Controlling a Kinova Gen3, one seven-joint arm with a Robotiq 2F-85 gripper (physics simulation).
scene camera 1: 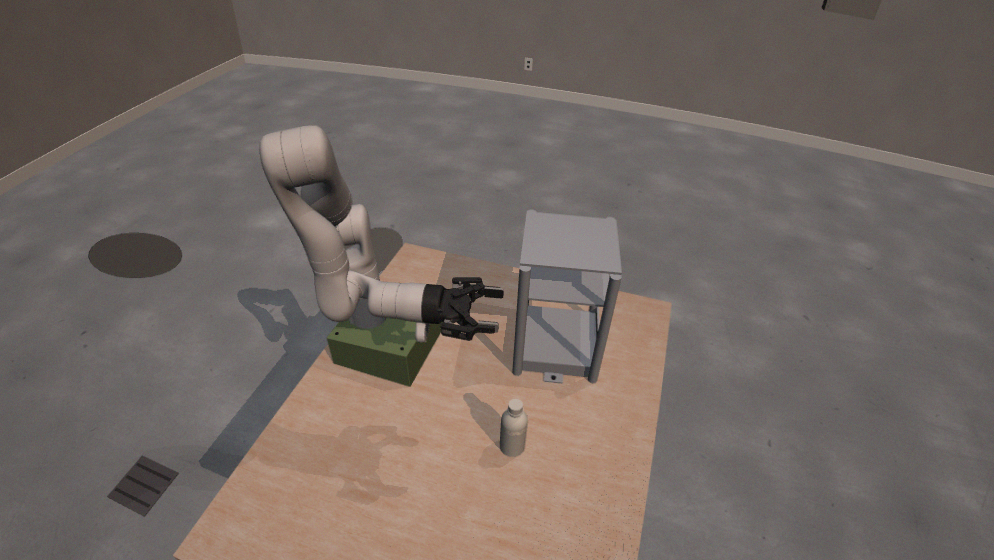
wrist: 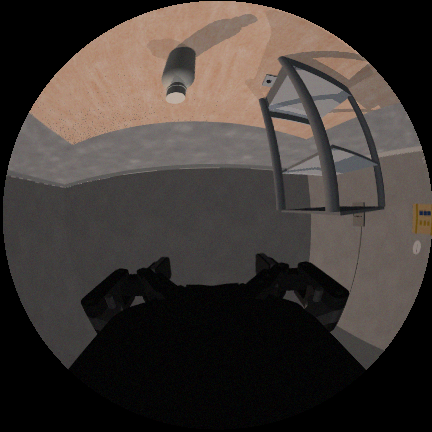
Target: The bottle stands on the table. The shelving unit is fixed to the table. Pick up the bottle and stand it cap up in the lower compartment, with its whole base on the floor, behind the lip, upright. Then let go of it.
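Seen in the pictures: gripper, fingertip midpoint: (scene camera 1: 501, 310) (wrist: 212, 265); arm's base at its link origin: (scene camera 1: 370, 317).
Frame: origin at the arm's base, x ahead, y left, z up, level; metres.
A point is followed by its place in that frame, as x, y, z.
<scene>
A grey-green bottle (scene camera 1: 513, 432) @(0.416, -0.296, -0.003) (wrist: 179, 70) @(0.388, -0.259, 0.012) with a pale cap stands upright on the table, in front of the shelving unit. The grey shelving unit (scene camera 1: 521, 323) @(0.404, -0.052, 0.093) (wrist: 322, 150) @(0.396, -0.050, 0.160) has round corner posts, a top board, a middle shelf and a lower compartment with a raised floor. My gripper (scene camera 1: 495, 310) @(0.370, -0.225, 0.294) (wrist: 212, 265) @(0.370, -0.225, 0.294) is open and empty, roughly horizontal. It is above the table, to the left of the shelving unit in the scene view and apart from the bottle. The bottle's base is partly hidden by its body in the wrist view.
The arm stands on a green base block (scene camera 1: 372, 361) @(0.036, -0.113, -0.043) at the table's left. A small bracket (scene camera 1: 552, 377) @(0.497, -0.051, -0.095) (wrist: 269, 80) @(0.495, -0.047, -0.096) is at the foot of the shelving unit. The wooden table (scene camera 1: 570, 486) @(0.555, -0.355, -0.103) (wrist: 120, 95) @(0.506, -0.457, -0.103) has its right edge beyond the unit and the bottle.
</scene>
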